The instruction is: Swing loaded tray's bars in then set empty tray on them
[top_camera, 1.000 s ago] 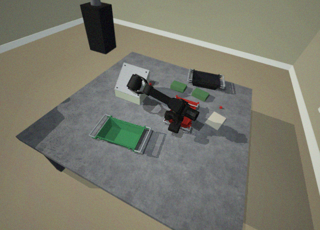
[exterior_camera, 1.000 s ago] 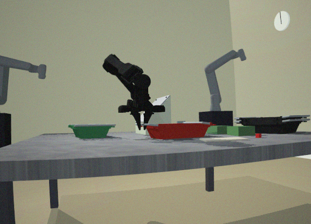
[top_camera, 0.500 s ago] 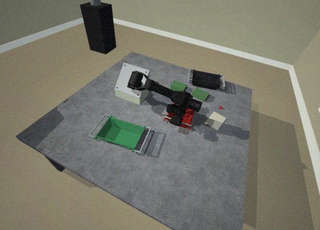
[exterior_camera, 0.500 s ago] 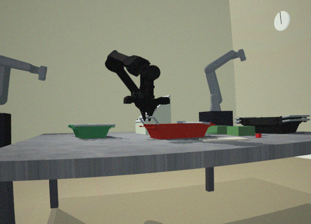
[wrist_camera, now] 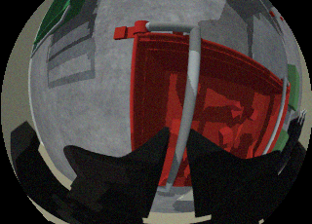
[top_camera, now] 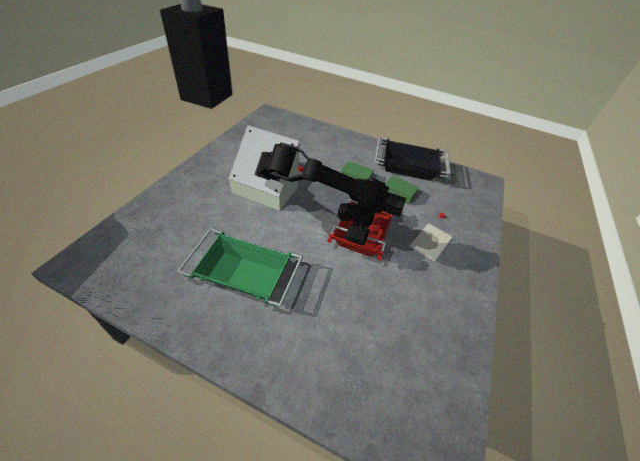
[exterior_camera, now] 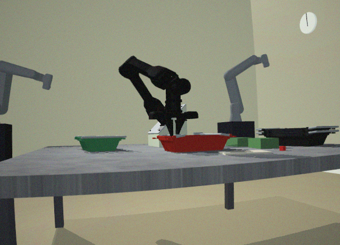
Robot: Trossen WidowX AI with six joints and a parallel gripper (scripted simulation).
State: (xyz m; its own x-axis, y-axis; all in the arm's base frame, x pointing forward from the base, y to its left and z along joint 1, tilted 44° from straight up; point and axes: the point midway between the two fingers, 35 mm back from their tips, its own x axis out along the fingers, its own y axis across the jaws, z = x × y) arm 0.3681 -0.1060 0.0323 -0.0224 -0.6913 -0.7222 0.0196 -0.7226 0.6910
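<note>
The green tray lies 28 cm behind my gripper tip, 26 cm to the right of it and 1 cm below it. From my gripper tip the other things lie so: pale flat card 24 cm ahead, 15 cm to the left, 5 cm below; small red cube 30 cm to the left, 26 cm ahead, 4 cm below.
</note>
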